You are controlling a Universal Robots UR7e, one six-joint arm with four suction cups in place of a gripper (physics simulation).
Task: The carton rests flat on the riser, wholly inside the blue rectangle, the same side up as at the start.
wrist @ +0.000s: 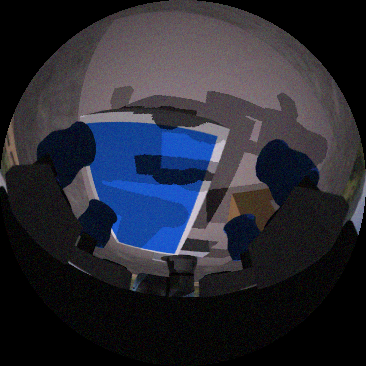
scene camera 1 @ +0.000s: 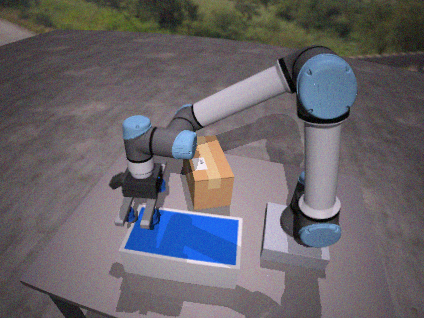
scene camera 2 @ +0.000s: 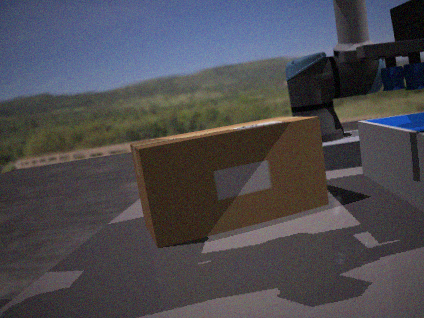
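Seen in the pictures: end effector, tool point: (wrist: 170, 194) (scene camera 1: 145, 202); arm's base, origin of the base link: (wrist: 181, 258).
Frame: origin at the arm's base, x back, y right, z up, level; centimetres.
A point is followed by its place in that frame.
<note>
The brown carton (scene camera 1: 212, 194) {x -32.9, y 12.3, z 1.2 cm} (scene camera 2: 185, 195) {x -46.3, y 34.4, z 1.0 cm} (wrist: 252, 204) {x -41.0, y 14.9, z -0.6 cm} rests on the table behind the riser (scene camera 1: 180, 272) {x -41.5, y -21.9, z -0.5 cm} (scene camera 2: 387, 150) {x -39.5, y -2.0, z 1.4 cm} (wrist: 220, 145) {x -56.2, y -1.0, z 5.7 cm}, apart from it. A white label with dark print shows on its top in scene camera 1. The blue rectangle (scene camera 1: 215, 235) {x -31.5, y -11.5, z 5.8 cm} (scene camera 2: 400, 121) {x -35.2, y -7.5, z 5.8 cm} (wrist: 135, 140) {x -55.8, y -10.9, z 5.8 cm} covers most of the riser's top, inside a white rim. My gripper (scene camera 1: 143, 209) {x -54.3, y -5.8, z 12.6 cm} (scene camera 2: 403, 77) (wrist: 175, 195) {x -54.3, y -5.8, z 12.6 cm}, with blue suction cups, is open and holds nothing. It hangs above the riser's left end in scene camera 1, left of the carton. The carton is partly hidden by cups in the wrist view.
The arm's base stands on a grey block (scene camera 1: 295, 257) {x -3.9, y -13.7, z -1.6 cm} right of the riser in scene camera 1. The forearm (scene camera 1: 240, 95) {x -28.0, y 0.2, z 47.7 cm} reaches across above the carton. The table's front edge (scene camera 1: 37, 287) {x -87.2, y -30.0, z -6.4 cm} shows at the lower left. Arm shadows lie on the table and riser.
</note>
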